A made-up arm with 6 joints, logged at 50 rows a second.
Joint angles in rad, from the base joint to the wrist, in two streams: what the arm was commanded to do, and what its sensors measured. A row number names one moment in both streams.
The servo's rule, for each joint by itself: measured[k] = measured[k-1] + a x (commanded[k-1-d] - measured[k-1]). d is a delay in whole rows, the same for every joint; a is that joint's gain. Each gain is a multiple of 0.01, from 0.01 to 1. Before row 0 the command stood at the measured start. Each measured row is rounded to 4 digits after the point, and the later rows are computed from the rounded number. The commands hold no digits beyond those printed.
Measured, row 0:
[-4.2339, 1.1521, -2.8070, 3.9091, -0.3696, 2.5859]
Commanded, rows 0 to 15:
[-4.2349, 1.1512, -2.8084, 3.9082, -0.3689, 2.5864]
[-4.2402, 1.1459, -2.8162, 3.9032, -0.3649, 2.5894]
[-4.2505, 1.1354, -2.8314, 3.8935, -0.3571, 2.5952]
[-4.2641, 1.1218, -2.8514, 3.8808, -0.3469, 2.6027]
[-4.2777, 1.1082, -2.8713, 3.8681, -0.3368, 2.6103]
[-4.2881, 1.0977, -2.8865, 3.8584, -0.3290, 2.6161]
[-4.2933, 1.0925, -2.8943, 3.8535, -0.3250, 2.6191]
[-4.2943, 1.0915, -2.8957, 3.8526, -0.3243, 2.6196]
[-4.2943, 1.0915, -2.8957, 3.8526, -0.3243, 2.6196]
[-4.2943, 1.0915, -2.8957, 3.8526, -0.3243, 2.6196]
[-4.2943, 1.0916, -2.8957, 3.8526, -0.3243, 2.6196]
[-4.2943, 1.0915, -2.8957, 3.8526, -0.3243, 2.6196]
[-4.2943, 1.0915, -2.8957, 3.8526, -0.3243, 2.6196]
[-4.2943, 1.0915, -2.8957, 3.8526, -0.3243, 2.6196]
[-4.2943, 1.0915, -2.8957, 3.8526, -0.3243, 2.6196]
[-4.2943, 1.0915, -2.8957, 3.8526, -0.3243, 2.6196]
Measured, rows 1 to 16:
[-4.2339, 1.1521, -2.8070, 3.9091, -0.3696, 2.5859]
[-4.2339, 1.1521, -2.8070, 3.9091, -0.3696, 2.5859]
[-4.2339, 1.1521, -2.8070, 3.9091, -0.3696, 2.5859]
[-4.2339, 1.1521, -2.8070, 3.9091, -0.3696, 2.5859]
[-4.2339, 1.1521, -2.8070, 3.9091, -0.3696, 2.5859]
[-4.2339, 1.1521, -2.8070, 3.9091, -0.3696, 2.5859]
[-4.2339, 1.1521, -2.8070, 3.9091, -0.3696, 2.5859]
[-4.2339, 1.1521, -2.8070, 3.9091, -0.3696, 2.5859]
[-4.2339, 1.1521, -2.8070, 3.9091, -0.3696, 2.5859]
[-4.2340, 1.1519, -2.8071, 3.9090, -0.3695, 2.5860]
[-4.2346, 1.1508, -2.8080, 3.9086, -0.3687, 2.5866]
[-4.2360, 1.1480, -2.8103, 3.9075, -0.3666, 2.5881]
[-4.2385, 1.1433, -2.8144, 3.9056, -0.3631, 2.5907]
[-4.2420, 1.1370, -2.8201, 3.9030, -0.3584, 2.5942]
[-4.2461, 1.1299, -2.8267, 3.8999, -0.3531, 2.5981]
[-4.2503, 1.1232, -2.8335, 3.8967, -0.3480, 2.6019]
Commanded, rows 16 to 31:
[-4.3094, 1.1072, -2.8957, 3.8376, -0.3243, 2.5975]
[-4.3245, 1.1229, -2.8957, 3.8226, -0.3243, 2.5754]
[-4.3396, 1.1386, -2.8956, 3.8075, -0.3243, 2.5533]
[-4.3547, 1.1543, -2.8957, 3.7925, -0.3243, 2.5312]
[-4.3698, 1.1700, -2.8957, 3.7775, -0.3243, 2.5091]
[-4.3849, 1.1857, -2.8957, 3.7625, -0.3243, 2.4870]
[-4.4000, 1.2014, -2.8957, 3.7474, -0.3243, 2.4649]
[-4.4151, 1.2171, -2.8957, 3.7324, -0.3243, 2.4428]
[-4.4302, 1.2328, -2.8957, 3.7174, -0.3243, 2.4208]
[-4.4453, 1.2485, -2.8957, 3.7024, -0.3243, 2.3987]
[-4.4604, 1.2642, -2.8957, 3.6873, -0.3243, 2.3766]
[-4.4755, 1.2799, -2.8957, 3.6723, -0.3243, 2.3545]
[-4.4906, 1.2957, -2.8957, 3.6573, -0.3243, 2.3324]
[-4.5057, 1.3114, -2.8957, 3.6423, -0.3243, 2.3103]
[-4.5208, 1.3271, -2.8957, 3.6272, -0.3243, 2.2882]
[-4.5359, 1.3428, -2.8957, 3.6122, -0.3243, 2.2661]
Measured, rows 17 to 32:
[-4.2543, 1.1175, -2.8397, 3.8936, -0.3437, 2.6051]
[-4.2579, 1.1128, -2.8453, 3.8907, -0.3402, 2.6077]
[-4.2612, 1.1090, -2.8503, 3.8880, -0.3373, 2.6098]
[-4.2642, 1.1059, -2.8548, 3.8855, -0.3350, 2.6116]
[-4.2669, 1.1033, -2.8589, 3.8832, -0.3331, 2.6130]
[-4.2694, 1.1012, -2.8626, 3.8811, -0.3315, 2.6142]
[-4.2716, 1.0995, -2.8659, 3.8791, -0.3302, 2.6152]
[-4.2736, 1.0981, -2.8689, 3.8772, -0.3291, 2.6160]
[-4.2755, 1.0969, -2.8716, 3.8755, -0.3282, 2.6166]
[-4.2786, 1.0988, -2.8740, 3.8728, -0.3275, 2.6132]
[-4.2827, 1.1031, -2.8762, 3.8693, -0.3269, 2.6064]
[-4.2878, 1.1095, -2.8781, 3.8650, -0.3264, 2.5968]
[-4.2938, 1.1176, -2.8799, 3.8599, -0.3260, 2.5850]
[-4.3006, 1.1270, -2.8815, 3.8541, -0.3257, 2.5713]
[-4.3082, 1.1376, -2.8829, 3.8477, -0.3254, 2.5561]
[-4.3165, 1.1491, -2.8842, 3.8407, -0.3252, 2.5397]

